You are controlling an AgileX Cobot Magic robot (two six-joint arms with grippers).
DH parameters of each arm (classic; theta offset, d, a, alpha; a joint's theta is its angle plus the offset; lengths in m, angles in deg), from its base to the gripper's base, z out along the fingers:
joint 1: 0 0.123 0 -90
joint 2: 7.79 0 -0.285 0
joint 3: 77.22 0 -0.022 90
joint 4: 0 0.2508 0 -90
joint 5: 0 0 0.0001 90
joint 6: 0 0.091 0 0
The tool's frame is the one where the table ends.
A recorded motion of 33 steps. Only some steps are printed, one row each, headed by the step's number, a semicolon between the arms.
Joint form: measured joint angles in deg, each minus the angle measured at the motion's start. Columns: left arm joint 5, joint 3, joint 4, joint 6, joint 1, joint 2; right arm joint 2, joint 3, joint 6, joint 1, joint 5, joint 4.
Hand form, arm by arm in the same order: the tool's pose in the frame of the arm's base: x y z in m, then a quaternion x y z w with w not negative. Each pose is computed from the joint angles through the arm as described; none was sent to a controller.
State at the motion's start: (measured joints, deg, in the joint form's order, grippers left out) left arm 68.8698 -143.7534 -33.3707 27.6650 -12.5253 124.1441; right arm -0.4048 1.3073 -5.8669 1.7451 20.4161 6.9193
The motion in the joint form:
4: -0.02 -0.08 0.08 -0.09 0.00 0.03; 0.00 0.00 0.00 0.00 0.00 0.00
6: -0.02 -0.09 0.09 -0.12 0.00 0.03; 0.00 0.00 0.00 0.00 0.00 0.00
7: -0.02 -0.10 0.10 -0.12 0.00 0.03; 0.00 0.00 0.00 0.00 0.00 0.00
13: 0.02 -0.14 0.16 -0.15 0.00 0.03; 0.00 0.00 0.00 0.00 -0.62 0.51
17: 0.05 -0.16 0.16 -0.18 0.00 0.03; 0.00 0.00 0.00 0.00 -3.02 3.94
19: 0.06 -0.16 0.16 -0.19 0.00 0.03; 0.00 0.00 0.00 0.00 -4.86 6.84
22: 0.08 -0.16 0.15 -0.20 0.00 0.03; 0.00 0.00 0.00 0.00 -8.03 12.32
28: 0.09 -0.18 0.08 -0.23 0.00 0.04; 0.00 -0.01 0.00 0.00 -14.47 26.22
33: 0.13 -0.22 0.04 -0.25 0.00 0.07; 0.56 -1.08 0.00 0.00 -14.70 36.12
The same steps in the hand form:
4: 0.4474 -0.1471 0.4087 0.31080 0.82610 -0.23503 0.40710; 0.0531 0.0055 0.1740 -0.02046 0.79930 0.02920 0.59987
6: 0.4474 -0.1471 0.4087 0.31060 0.82616 -0.23504 0.40711; 0.0531 0.0055 0.1740 -0.02046 0.79930 0.02920 0.59987
7: 0.4474 -0.1471 0.4087 0.31062 0.82614 -0.23494 0.40719; 0.0531 0.0055 0.1740 -0.02046 0.79930 0.02920 0.59987
13: 0.4474 -0.1470 0.4088 0.31063 0.82629 -0.23454 0.40712; 0.0534 0.0056 0.1750 -0.01754 0.79602 0.03259 0.60414
17: 0.4473 -0.1470 0.4089 0.31054 0.82636 -0.23465 0.40698; 0.0543 0.0068 0.1789 0.00132 0.78258 0.05595 0.62003
19: 0.4473 -0.1470 0.4089 0.31050 0.82641 -0.23469 0.40688; 0.0549 0.0075 0.1820 0.01784 0.77153 0.07525 0.63147
22: 0.4473 -0.1470 0.4089 0.31049 0.82646 -0.23483 0.40671; 0.0557 0.0082 0.1873 0.05029 0.75077 0.11059 0.64929
28: 0.4472 -0.1471 0.4089 0.31029 0.82637 -0.23553 0.40666; 0.0566 0.0069 0.1980 0.13712 0.69923 0.19441 0.67415
33: 0.4473 -0.1472 0.4089 0.31027 0.82638 -0.23596 0.40639; 0.0565 0.0080 0.2051 0.19039 0.67828 0.25806 0.66113

